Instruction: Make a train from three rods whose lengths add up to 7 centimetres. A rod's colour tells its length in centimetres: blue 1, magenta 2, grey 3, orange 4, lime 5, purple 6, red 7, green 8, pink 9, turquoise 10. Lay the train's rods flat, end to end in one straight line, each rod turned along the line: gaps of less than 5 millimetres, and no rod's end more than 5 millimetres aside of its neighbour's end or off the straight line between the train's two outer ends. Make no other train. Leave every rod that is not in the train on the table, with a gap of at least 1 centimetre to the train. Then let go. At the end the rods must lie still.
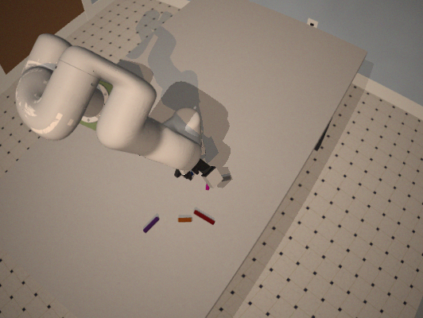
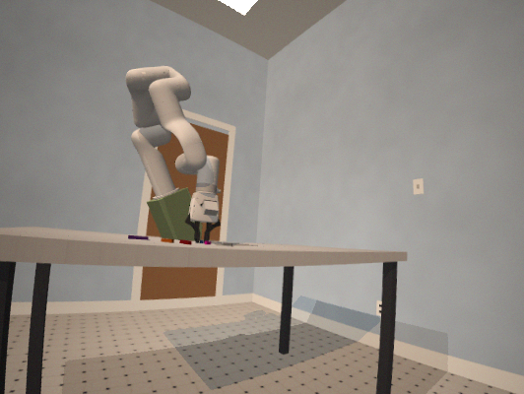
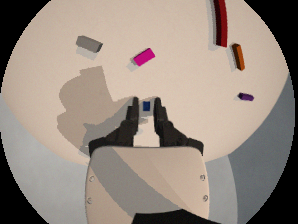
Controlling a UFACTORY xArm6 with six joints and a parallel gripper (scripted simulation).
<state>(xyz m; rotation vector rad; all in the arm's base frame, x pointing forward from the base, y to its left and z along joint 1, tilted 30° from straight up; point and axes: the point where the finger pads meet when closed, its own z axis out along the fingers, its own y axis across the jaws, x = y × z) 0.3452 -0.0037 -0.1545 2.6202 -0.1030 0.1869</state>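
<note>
My gripper is now 2 cm above the blue rod. The rest, counted from my hand: red rod (13 cm ahead, 9 cm to the right, 2 cm below); then magenta rod (7 cm ahead, 2 cm below); then grey rod (10 cm ahead, 5 cm to the left, 2 cm below).
</note>
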